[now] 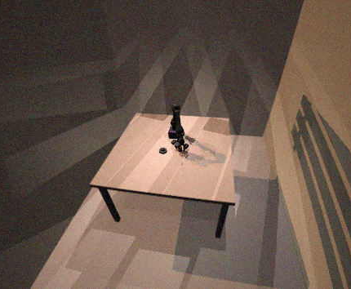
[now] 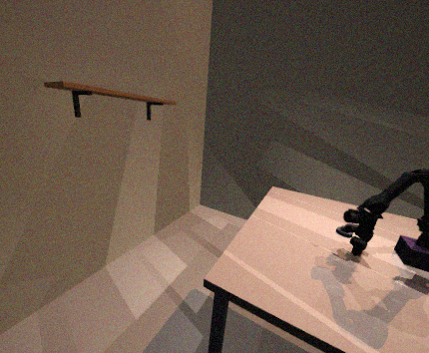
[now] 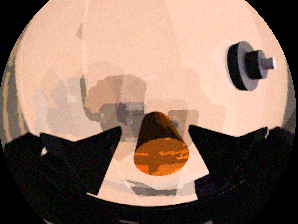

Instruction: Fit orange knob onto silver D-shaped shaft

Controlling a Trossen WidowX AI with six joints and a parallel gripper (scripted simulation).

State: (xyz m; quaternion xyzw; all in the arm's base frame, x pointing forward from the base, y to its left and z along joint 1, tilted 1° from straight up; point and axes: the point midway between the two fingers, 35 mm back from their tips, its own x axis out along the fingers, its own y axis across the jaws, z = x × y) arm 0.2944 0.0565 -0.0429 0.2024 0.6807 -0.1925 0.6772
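Now: the round dark pedestal 19 cm to the right of my gripper tip and 2 cm above it. The rest, counted from my gripper tip: orange knob 3 cm above.
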